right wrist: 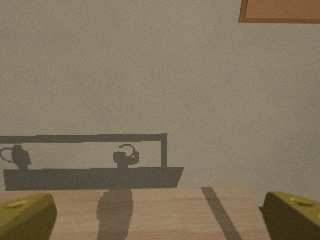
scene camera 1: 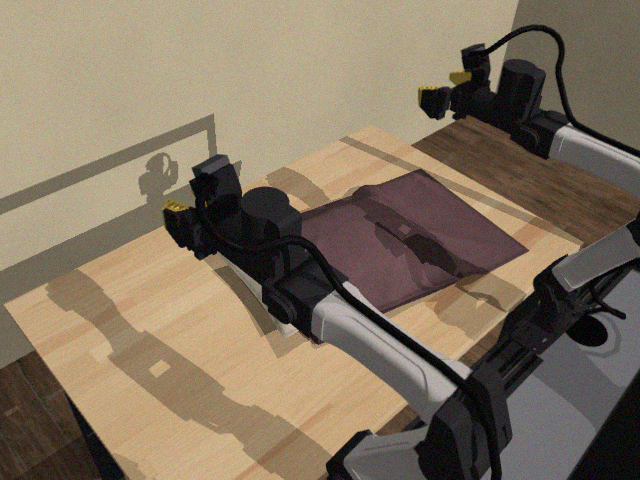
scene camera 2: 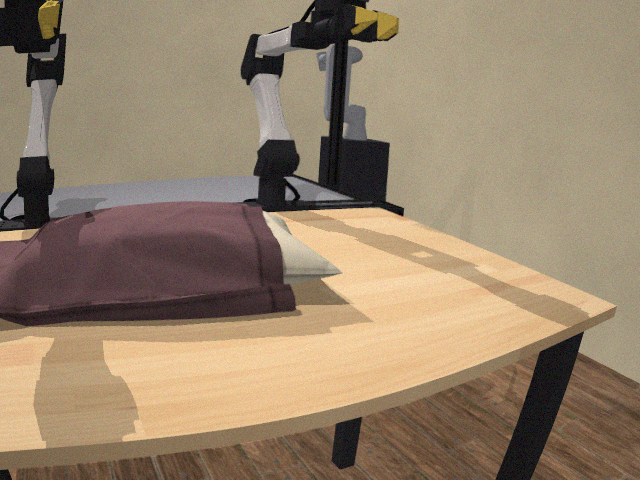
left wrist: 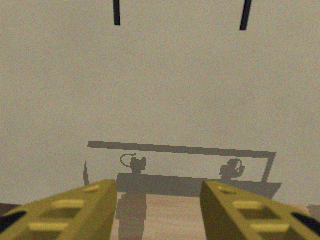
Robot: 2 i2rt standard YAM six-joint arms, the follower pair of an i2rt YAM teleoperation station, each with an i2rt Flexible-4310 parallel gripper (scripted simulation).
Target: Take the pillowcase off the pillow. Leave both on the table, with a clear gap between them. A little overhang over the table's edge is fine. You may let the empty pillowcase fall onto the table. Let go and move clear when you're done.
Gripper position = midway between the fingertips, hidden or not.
I see my left gripper (scene camera 2: 387, 18), my right gripper (scene camera 1: 434, 82), a cream pillow (scene camera 2: 301, 263) and a pillowcase (scene camera 2: 178, 260).
The cream pillow also shows in scene camera 1 (scene camera 1: 286, 330). The pillowcase is seen too in scene camera 1 (scene camera 1: 399, 241). My left gripper is seen too in the left wrist view (left wrist: 158, 189).
